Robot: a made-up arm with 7 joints. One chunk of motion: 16 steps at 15 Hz.
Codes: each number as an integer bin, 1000 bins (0 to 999) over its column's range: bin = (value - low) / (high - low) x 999, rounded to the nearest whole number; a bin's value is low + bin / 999 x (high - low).
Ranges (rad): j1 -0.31..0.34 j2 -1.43..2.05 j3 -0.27..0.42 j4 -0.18..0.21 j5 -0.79..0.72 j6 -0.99..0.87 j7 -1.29..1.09
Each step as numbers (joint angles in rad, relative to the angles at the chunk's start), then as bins.
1 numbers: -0.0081 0.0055 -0.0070 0.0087 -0.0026 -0.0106 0.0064
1 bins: 464 412 381 483 521 526 544
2 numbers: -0.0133 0.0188 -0.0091 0.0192 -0.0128 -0.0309 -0.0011
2 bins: 456 416 378 510 514 515 541
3 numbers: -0.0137 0.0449 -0.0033 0.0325 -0.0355 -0.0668 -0.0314
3 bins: 455 423 386 544 499 496 528
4 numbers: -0.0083 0.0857 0.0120 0.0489 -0.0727 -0.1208 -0.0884
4 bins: 464 435 408 586 475 467 504
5 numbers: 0.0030 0.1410 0.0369 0.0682 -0.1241 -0.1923 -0.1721
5 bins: 481 451 444 636 441 428 469
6 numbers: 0.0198 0.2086 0.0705 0.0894 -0.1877 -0.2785 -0.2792
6 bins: 507 470 493 690 398 382 424
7 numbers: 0.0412 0.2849 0.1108 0.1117 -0.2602 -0.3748 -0.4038
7 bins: 540 492 551 747 351 330 372
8 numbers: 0.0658 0.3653 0.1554 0.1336 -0.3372 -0.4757 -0.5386
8 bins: 578 515 616 803 300 276 315
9 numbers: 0.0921 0.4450 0.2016 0.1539 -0.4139 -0.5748 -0.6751
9 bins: 618 538 683 855 249 223 258
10 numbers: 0.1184 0.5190 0.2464 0.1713 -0.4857 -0.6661 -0.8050
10 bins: 658 559 748 900 201 174 204
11 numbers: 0.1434 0.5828 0.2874 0.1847 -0.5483 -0.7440 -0.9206
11 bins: 697 578 807 934 160 132 155
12 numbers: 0.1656 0.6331 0.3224 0.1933 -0.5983 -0.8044 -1.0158
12 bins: 731 592 858 956 127 100 115
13 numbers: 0.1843 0.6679 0.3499 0.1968 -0.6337 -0.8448 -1.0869
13 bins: 760 602 898 965 103 78 85
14 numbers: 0.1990 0.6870 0.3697 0.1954 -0.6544 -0.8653 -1.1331
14 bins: 782 608 926 962 90 67 66
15 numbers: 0.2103 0.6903 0.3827 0.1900 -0.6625 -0.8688 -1.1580
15 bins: 800 609 945 948 84 65 55
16 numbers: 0.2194 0.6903 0.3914 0.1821 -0.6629 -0.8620 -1.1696
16 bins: 814 609 958 928 84 69 51
